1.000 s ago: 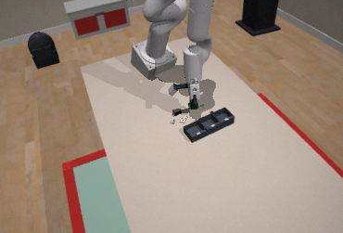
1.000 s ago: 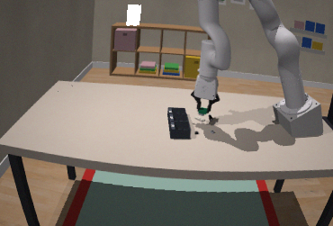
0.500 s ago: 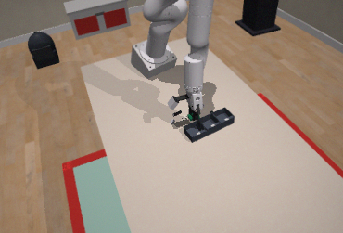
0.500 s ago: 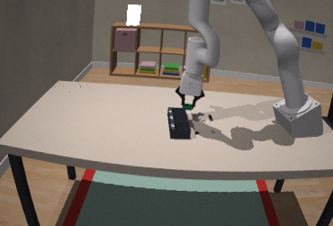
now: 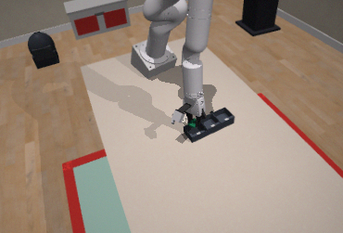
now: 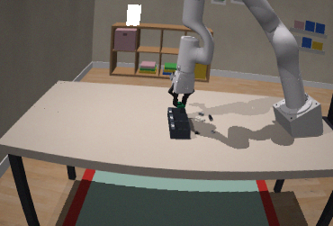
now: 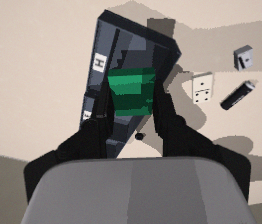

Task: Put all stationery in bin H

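Right now the green flat piece is 20 mm below my hand. Also, from my hand: white domino-like piece (110 mm behind, 10 mm to the right, 80 mm below); then tray (80 mm to the left, 70 mm below); then grey-white piece (110 mm behind, 70 mm to the right, 80 mm below).
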